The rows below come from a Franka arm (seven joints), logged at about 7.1 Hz.
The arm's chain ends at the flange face. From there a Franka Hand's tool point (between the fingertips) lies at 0.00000 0.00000 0.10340 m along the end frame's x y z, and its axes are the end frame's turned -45 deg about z.
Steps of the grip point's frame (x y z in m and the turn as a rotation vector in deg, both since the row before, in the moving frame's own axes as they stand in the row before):
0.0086 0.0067 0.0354 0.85 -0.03 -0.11
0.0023 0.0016 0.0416 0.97 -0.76 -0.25
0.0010 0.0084 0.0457 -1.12 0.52 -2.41
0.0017 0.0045 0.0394 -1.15 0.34 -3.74
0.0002 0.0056 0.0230 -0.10 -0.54 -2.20
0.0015 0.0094 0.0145 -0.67 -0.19 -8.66
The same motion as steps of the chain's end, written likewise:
0.0119 -0.0003 0.0354 0.58 -0.62 -0.11
0.0050 -0.0002 0.0416 0.15 -1.22 -0.25
0.0045 0.0045 0.0457 -0.42 1.16 -2.41
0.0025 0.0010 0.0394 -0.57 1.05 -3.74
0.0046 0.0030 0.0230 -0.45 -0.31 -2.20
0.0070 0.0045 0.0145 -0.61 0.34 -8.66

